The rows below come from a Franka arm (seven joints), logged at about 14 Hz.
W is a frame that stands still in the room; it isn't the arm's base.
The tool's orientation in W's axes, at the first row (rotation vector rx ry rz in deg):
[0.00, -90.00, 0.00]
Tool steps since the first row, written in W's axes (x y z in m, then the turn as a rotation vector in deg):
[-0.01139, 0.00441, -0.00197, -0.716, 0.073, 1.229]
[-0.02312, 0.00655, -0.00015, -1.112, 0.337, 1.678]
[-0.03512, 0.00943, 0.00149, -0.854, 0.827, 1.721]
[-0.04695, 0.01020, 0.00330, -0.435, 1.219, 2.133]
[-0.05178, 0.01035, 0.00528, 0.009, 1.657, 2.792]
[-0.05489, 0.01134, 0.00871, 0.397, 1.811, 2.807]
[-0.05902, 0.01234, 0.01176, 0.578, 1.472, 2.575]
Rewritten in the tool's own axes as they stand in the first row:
[-0.00197, 0.00441, 0.01139, 1.229, 0.073, 0.716]
[-0.00015, 0.00655, 0.02312, 1.678, 0.337, 1.112]
[0.00149, 0.00943, 0.03512, 1.721, 0.827, 0.854]
[0.00330, 0.01020, 0.04695, 2.133, 1.219, 0.435]
[0.00528, 0.01035, 0.05178, 2.792, 1.657, -0.009]
[0.00871, 0.01134, 0.05489, 2.807, 1.811, -0.397]
[0.01176, 0.01234, 0.05902, 2.575, 1.472, -0.578]

